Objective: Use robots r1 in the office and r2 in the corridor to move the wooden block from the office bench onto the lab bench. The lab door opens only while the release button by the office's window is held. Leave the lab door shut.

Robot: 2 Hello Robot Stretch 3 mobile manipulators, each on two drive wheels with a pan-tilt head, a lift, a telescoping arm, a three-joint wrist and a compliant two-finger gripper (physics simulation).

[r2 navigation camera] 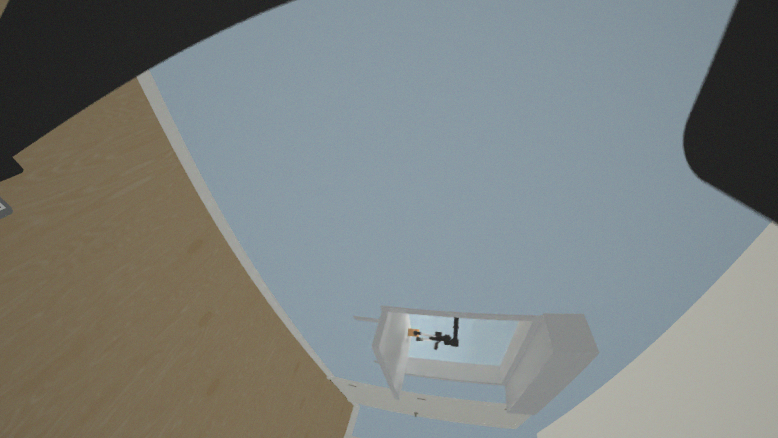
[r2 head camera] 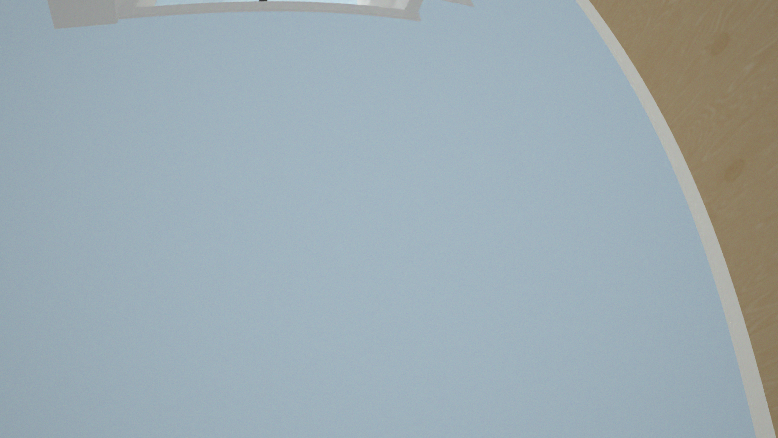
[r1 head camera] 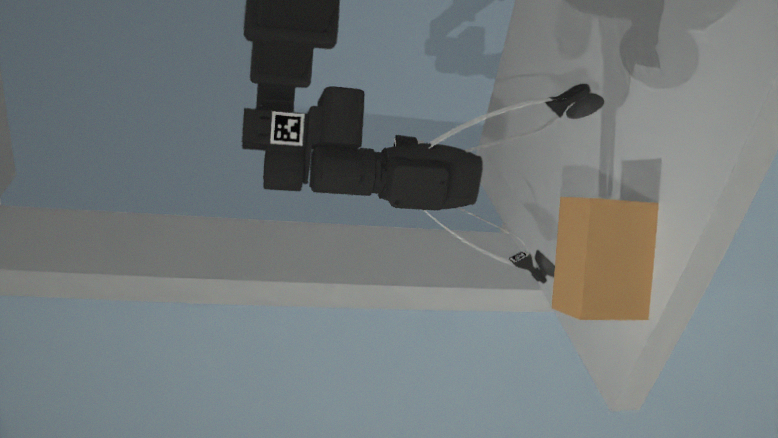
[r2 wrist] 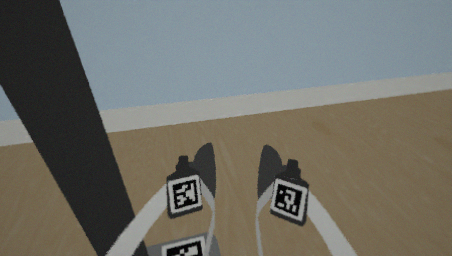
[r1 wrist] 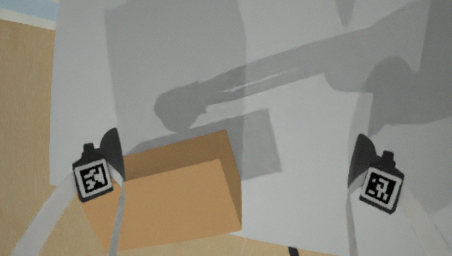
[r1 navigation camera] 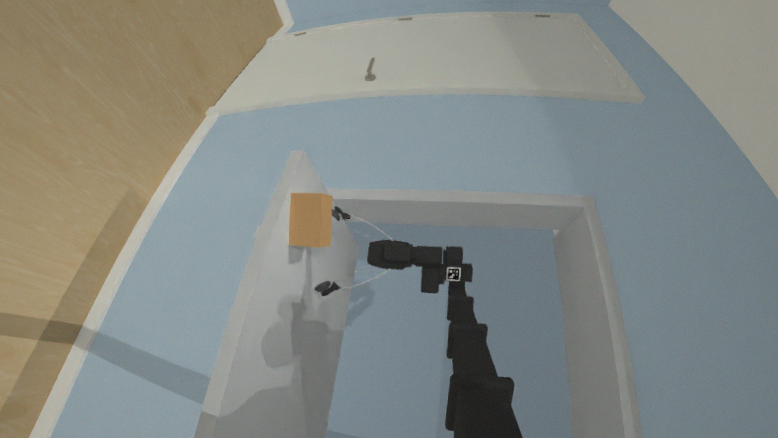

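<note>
The orange-brown wooden block (r1 head camera: 617, 258) (r1 navigation camera: 309, 220) (r1 wrist: 170, 205) (r2 navigation camera: 412, 331) stands on the pale ledge (r1 head camera: 702, 108) (r1 navigation camera: 247, 337) (r1 wrist: 310, 115) at one end of the window opening. My r1 gripper (r1 head camera: 558, 183) (r1 navigation camera: 333, 250) (r1 wrist: 236, 159) is wide open above the ledge. One fingertip is beside or over the block's side; the other is well away over the ledge, so the block is not between them. My r2 gripper (r2 wrist: 237, 170) is open part way, with nothing between its fingers, above the wood floor. The lab bench and release button do not show.
A white door (r1 navigation camera: 435, 59) (r2 navigation camera: 462, 408) with a handle is shut; I cannot tell which room it serves. The window frame (r1 navigation camera: 604, 304) (r2 navigation camera: 566, 359) surrounds r1's arm (r1 navigation camera: 479, 402). In the r2 wrist view, a black mast (r2 wrist: 65, 115) stands left, near the blue wall (r2 wrist: 250, 45).
</note>
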